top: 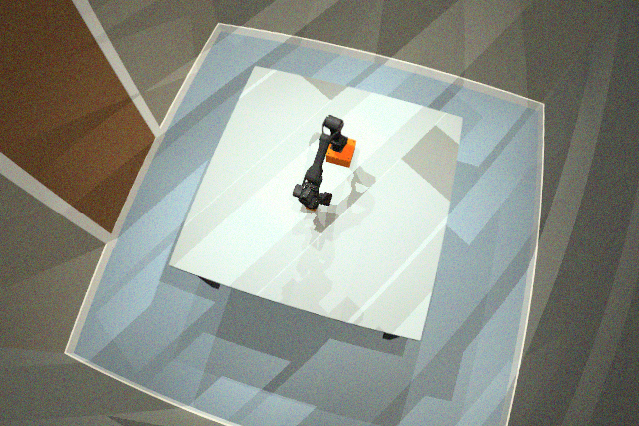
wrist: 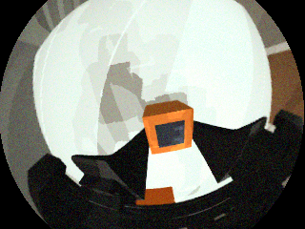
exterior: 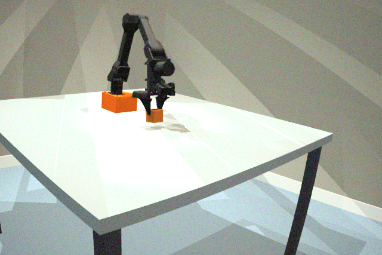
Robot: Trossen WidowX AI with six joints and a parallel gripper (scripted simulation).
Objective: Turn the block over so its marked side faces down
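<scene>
Now: gripper tip 1 cm below the orange block.
</scene>
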